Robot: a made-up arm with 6 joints. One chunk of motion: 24 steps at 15 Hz.
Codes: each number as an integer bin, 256 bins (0 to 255) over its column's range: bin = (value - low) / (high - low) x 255, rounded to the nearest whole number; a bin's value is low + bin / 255 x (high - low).
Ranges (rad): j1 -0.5..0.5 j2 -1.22..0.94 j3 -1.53..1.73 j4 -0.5..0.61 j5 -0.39..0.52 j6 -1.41..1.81
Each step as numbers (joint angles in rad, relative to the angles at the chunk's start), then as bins.
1 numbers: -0.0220 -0.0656 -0.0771 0.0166 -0.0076 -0.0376
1 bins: 122 136 114 119 107 109
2 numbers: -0.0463 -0.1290 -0.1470 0.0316 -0.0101 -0.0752
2 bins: 116 129 108 122 106 106
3 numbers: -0.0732 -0.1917 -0.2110 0.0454 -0.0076 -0.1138
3 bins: 109 121 103 125 107 103
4 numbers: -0.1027 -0.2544 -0.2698 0.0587 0.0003 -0.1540
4 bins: 101 114 99 128 109 99
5 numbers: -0.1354 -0.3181 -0.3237 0.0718 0.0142 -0.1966
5 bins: 93 106 94 131 113 96
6 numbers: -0.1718 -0.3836 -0.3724 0.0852 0.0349 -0.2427
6 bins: 84 99 91 134 119 92
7 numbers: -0.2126 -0.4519 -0.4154 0.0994 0.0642 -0.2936
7 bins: 73 91 87 138 127 88
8 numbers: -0.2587 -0.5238 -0.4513 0.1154 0.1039 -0.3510
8 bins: 62 82 84 141 138 84
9 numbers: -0.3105 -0.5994 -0.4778 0.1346 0.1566 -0.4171
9 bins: 48 73 82 146 153 79
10 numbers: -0.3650 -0.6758 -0.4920 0.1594 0.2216 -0.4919
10 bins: 34 64 81 151 171 73
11 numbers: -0.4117 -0.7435 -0.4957 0.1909 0.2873 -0.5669
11 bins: 23 56 81 159 190 67
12 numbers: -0.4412 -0.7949 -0.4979 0.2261 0.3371 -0.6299
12 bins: 15 50 81 167 204 62
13 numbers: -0.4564 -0.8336 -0.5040 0.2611 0.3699 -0.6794
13 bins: 11 46 80 175 213 58
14 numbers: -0.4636 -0.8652 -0.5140 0.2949 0.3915 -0.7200
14 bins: 9 42 79 183 219 55
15 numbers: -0.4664 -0.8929 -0.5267 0.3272 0.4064 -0.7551
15 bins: 9 39 78 190 223 52
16 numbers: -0.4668 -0.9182 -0.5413 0.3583 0.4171 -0.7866
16 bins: 8 36 77 197 226 49
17 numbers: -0.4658 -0.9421 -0.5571 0.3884 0.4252 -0.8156
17 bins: 9 33 76 204 228 47
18 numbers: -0.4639 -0.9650 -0.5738 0.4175 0.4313 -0.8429
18 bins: 9 30 75 211 230 45
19 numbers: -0.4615 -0.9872 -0.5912 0.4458 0.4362 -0.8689
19 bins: 10 27 73 217 232 43
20 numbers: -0.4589 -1.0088 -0.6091 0.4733 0.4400 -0.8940
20 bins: 10 25 72 224 233 41
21 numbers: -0.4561 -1.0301 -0.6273 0.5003 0.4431 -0.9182
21 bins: 11 22 71 230 233 39
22 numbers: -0.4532 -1.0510 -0.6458 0.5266 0.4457 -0.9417
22 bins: 12 20 69 236 234 37
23 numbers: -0.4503 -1.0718 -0.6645 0.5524 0.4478 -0.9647
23 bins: 13 17 68 242 235 35
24 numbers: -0.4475 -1.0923 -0.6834 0.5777 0.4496 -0.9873
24 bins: 13 15 66 248 235 33
